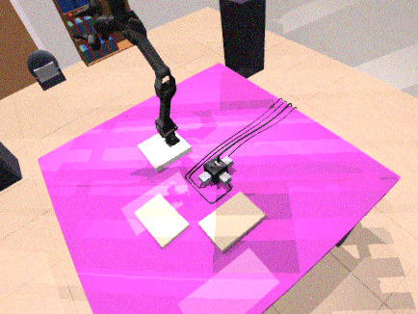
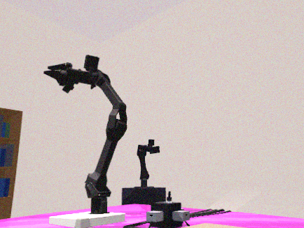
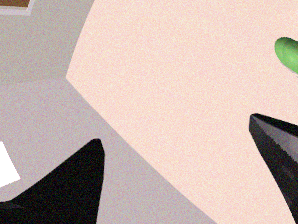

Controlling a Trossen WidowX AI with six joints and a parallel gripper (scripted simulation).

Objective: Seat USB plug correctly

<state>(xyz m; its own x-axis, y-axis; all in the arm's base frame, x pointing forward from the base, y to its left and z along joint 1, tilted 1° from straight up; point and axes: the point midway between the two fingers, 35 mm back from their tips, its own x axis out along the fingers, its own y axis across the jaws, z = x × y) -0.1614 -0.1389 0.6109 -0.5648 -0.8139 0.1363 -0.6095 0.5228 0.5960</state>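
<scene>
My gripper tip is now 500 mm short of the USB plug, 240 mm to the right of it and 550 mm above it.
</scene>
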